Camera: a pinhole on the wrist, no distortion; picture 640 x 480 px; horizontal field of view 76.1 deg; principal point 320.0 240.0 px. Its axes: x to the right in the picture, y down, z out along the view. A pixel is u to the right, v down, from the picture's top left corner.
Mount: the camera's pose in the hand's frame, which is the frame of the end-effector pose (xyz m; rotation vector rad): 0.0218 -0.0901 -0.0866 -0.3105 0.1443 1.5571
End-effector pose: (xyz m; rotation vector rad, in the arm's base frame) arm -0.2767 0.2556 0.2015 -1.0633 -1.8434 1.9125
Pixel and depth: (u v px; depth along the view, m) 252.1 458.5 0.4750
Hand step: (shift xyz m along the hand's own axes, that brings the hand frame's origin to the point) -0.2813 -0.0341 0.3620
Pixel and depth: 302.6 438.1 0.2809
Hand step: -0.1430 -0.0235 0.1703
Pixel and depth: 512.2 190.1 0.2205
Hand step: 0.0272 0.0725 0.0967
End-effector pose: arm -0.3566 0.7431 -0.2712 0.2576 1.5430 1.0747
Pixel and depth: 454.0 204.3 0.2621
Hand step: 0.0186 0.0673 0.1410
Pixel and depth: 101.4 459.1 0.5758
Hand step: -0.3498 -0.2256 0.5177
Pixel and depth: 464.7 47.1 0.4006
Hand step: 0.1702 0.1629 0.2744
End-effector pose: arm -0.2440 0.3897 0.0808 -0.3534 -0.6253 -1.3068
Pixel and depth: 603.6 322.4 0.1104
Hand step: -0.0107 0.0144 -0.0056
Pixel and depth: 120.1 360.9 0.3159
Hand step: -0.1064 -0.1494 0.2487
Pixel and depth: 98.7 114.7 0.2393
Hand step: 0.0678 -0.1449 0.1860
